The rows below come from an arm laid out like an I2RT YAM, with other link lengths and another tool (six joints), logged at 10 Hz.
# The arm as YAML. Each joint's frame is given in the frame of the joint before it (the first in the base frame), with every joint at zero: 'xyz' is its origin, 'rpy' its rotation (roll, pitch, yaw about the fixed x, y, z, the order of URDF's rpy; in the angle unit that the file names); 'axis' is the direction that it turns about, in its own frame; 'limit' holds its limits. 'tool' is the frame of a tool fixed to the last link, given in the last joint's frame.
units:
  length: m
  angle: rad
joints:
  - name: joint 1
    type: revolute
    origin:
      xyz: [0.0, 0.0, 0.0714]
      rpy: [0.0, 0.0, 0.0]
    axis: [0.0, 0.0, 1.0]
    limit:
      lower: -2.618
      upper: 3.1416
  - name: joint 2
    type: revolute
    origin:
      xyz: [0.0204, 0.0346, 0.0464]
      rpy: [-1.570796, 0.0, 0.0]
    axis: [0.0, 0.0, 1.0]
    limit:
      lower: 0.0
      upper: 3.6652
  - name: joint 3
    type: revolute
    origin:
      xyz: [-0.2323, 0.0, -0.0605]
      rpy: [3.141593, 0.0, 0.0]
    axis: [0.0, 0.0, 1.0]
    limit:
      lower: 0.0
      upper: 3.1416
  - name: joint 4
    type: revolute
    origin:
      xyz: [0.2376, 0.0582, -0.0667]
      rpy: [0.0, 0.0, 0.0]
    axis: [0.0, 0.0, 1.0]
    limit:
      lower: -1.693
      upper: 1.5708
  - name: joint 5
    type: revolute
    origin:
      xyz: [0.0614, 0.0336, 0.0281]
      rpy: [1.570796, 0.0, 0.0]
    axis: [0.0, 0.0, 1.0]
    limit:
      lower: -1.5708
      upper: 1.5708
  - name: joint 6
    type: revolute
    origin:
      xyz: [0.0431, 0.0, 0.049]
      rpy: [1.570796, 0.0, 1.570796]
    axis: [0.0, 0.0, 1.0]
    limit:
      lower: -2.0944
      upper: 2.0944
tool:
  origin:
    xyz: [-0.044, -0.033, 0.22]
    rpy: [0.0, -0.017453, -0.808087]
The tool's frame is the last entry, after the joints.
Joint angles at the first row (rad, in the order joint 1, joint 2, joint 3, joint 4, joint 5, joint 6):
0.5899 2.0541 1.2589 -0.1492 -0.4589 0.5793
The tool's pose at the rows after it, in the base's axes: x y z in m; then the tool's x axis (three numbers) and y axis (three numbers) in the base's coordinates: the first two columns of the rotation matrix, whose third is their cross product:
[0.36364, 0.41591, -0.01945, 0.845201, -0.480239, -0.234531, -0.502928, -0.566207, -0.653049]
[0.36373, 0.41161, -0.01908, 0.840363, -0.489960, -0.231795, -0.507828, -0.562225, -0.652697]
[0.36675, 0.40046, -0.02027, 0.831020, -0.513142, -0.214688, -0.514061, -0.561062, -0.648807]
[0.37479, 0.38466, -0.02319, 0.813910, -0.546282, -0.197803, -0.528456, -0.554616, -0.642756]
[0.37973, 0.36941, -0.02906, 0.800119, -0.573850, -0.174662, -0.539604, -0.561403, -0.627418]
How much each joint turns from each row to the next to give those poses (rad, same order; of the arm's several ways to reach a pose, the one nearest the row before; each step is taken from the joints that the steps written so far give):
-0.0042 -0.0076 -0.0211 0.0177 -0.0002 0.0108
-0.0036 -0.0159 -0.0209 0.0073 0.0068 0.0047
-0.0108 -0.0274 -0.0339 0.0057 0.0232 -0.0017
-0.0235 -0.0207 -0.0296 0.0050 0.0236 -0.0025
-0.0171 -0.0154 -0.0207 -0.0110 0.0309 -0.0113

